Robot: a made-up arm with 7 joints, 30 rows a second.
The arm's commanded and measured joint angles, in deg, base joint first. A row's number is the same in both.
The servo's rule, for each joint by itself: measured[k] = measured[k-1] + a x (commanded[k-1-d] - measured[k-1]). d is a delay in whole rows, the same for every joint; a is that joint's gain. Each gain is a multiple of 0.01, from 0.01 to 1. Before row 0 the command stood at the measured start. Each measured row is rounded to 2 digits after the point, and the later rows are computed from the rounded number. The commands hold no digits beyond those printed.
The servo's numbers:
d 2
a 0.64 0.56 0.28 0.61 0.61 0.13 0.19
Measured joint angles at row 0:
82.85, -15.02, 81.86, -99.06, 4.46, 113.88, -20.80
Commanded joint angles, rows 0 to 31:
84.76, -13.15, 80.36, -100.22, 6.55, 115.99, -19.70
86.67, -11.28, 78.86, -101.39, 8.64, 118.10, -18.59
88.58, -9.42, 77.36, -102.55, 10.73, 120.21, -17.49
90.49, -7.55, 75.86, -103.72, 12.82, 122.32, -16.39
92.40, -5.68, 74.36, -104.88, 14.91, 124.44, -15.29
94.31, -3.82, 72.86, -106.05, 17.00, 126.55, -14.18
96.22, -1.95, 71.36, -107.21, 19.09, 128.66, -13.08
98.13, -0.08, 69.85, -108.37, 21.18, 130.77, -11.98
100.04, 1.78, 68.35, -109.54, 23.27, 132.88, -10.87
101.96, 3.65, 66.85, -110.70, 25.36, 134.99, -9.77
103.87, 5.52, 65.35, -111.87, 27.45, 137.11, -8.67
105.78, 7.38, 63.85, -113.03, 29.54, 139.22, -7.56
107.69, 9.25, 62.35, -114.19, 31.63, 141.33, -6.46
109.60, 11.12, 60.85, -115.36, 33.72, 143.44, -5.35
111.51, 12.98, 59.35, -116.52, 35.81, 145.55, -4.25
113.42, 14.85, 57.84, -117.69, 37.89, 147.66, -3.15
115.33, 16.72, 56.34, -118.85, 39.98, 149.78, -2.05
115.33, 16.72, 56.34, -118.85, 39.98, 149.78, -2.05
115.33, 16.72, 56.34, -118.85, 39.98, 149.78, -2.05
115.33, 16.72, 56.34, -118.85, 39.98, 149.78, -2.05
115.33, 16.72, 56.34, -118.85, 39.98, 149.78, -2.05
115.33, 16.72, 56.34, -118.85, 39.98, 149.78, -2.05
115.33, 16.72, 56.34, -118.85, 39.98, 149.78, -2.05
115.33, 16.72, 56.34, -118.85, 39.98, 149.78, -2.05
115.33, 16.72, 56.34, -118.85, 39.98, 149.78, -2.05
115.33, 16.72, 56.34, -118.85, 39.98, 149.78, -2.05
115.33, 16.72, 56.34, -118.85, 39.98, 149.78, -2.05
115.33, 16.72, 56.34, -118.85, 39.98, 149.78, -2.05
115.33, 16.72, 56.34, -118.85, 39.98, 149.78, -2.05
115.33, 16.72, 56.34, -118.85, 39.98, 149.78, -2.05
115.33, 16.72, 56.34, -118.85, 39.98, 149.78, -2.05
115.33, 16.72, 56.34, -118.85, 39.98, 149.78, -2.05
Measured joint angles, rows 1 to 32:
82.85, -15.02, 81.86, -99.06, 4.46, 113.88, -20.80
82.85, -15.02, 81.86, -99.06, 4.46, 113.88, -20.80
84.07, -13.97, 81.44, -99.77, 5.73, 114.15, -20.59
85.73, -12.46, 80.72, -100.76, 7.51, 114.66, -20.21
87.55, -10.76, 79.78, -101.85, 9.47, 115.38, -19.69
89.43, -8.96, 78.68, -102.99, 11.51, 116.28, -19.06
91.33, -7.12, 77.47, -104.14, 13.58, 117.34, -18.34
93.24, -5.27, 76.18, -105.31, 15.67, 118.54, -17.55
95.15, -3.41, 74.83, -106.47, 17.76, 119.86, -16.70
97.06, -1.55, 73.44, -107.63, 19.85, 121.28, -15.80
98.97, 0.31, 72.01, -108.80, 21.94, 122.79, -14.86
100.88, 2.18, 70.57, -109.96, 24.03, 124.38, -13.89
102.79, 4.05, 69.11, -111.13, 26.12, 126.03, -12.90
104.70, 5.91, 67.64, -112.29, 28.21, 127.74, -11.89
106.61, 7.78, 66.16, -113.45, 30.30, 129.51, -10.86
108.52, 9.65, 64.67, -114.62, 32.39, 131.32, -9.81
110.43, 11.51, 63.18, -115.78, 34.48, 133.17, -8.75
112.34, 13.38, 61.68, -116.95, 36.56, 135.05, -7.69
114.25, 15.25, 60.18, -118.11, 38.65, 136.96, -6.62
114.94, 16.07, 59.10, -118.56, 39.46, 138.63, -5.75
115.19, 16.43, 58.33, -118.74, 39.78, 140.08, -5.05
115.28, 16.59, 57.77, -118.81, 39.90, 141.34, -4.48
115.31, 16.66, 57.37, -118.83, 39.95, 142.44, -4.02
115.32, 16.69, 57.08, -118.84, 39.97, 143.39, -3.65
115.33, 16.71, 56.87, -118.85, 39.98, 144.22, -3.35
115.33, 16.72, 56.72, -118.85, 39.98, 144.94, -3.10
115.33, 16.72, 56.61, -118.85, 39.98, 145.57, -2.90
115.33, 16.72, 56.53, -118.85, 39.98, 146.12, -2.74
115.33, 16.72, 56.48, -118.85, 39.98, 146.60, -2.61
115.33, 16.72, 56.44, -118.85, 39.98, 147.01, -2.50
115.33, 16.72, 56.41, -118.85, 39.98, 147.37, -2.41
115.33, 16.72, 56.39, -118.85, 39.98, 147.68, -2.34

